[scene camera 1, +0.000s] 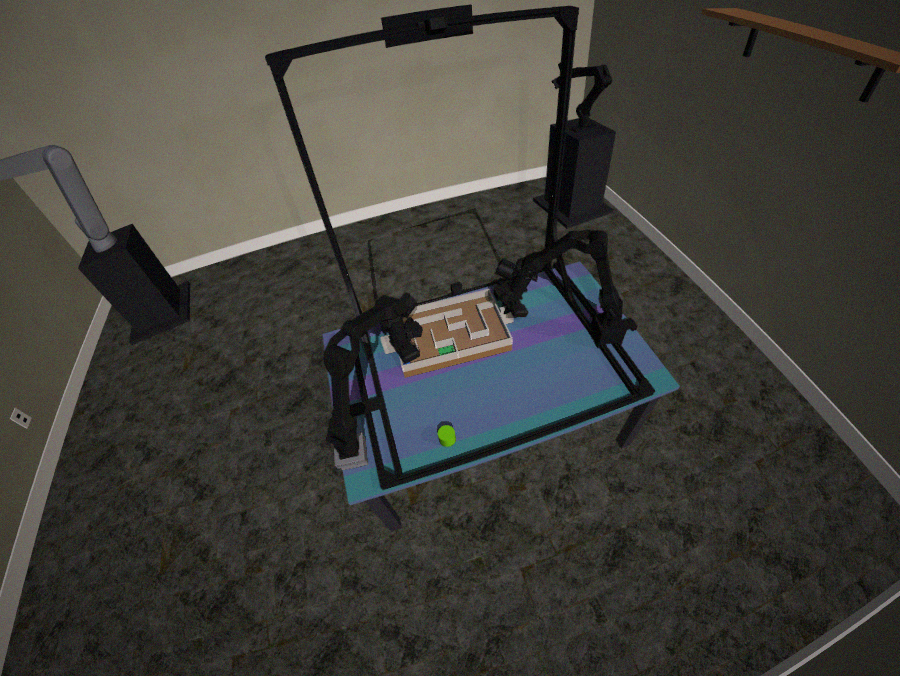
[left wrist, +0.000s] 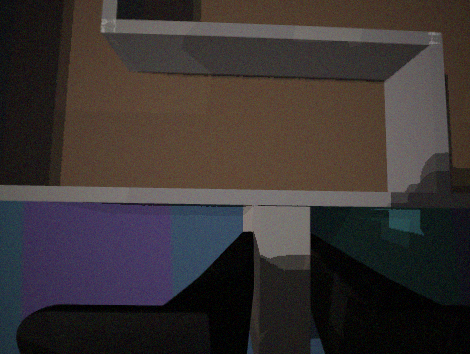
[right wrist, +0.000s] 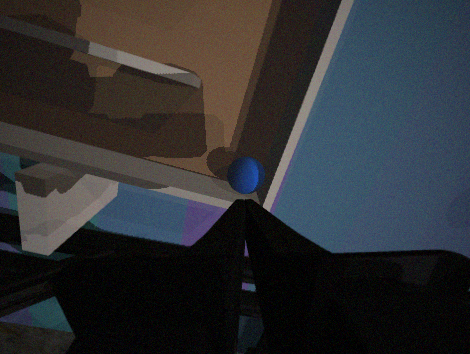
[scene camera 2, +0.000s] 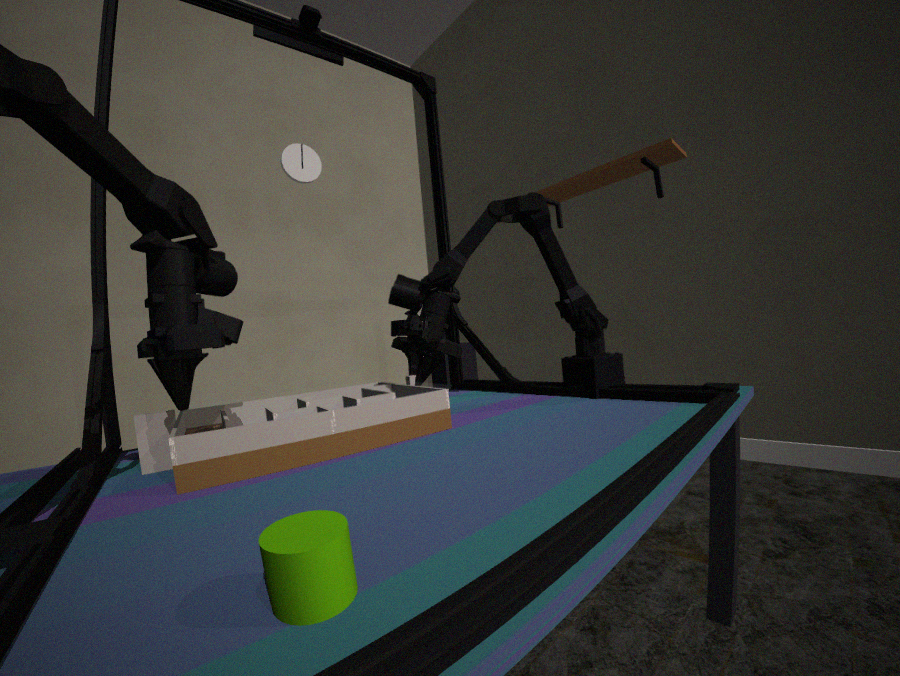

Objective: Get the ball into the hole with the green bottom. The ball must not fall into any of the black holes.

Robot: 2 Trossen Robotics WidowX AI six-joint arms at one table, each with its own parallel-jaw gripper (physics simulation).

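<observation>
The maze board (scene camera 1: 461, 358) (scene camera 2: 313, 445) (left wrist: 216, 133) (right wrist: 198, 42) has a brown floor and white walls and lies at the back of the table. The small blue ball (right wrist: 245, 174) sits in a corner of the maze, against two outer walls. The hole with the green bottom (scene camera 1: 445, 349) lies near the board's front edge. My right gripper (scene camera 1: 407, 352) (scene camera 2: 179, 396) (right wrist: 243, 207) is shut and empty, its tips just above the wall by the ball. My left gripper (scene camera 1: 516, 310) (scene camera 2: 427, 356) (left wrist: 274, 241) is shut on the white handle tab (left wrist: 279, 228) at the board's far end.
A green cylinder (scene camera 1: 446, 433) (scene camera 2: 308, 566) stands on the striped table (scene camera 1: 528, 389) (scene camera 2: 515, 483) in front of the board. A black frame rail (scene camera 1: 515, 439) (scene camera 2: 548, 570) runs along the table's edges. A second white tab (right wrist: 82, 204) (scene camera 2: 148, 443) sticks out near my right gripper.
</observation>
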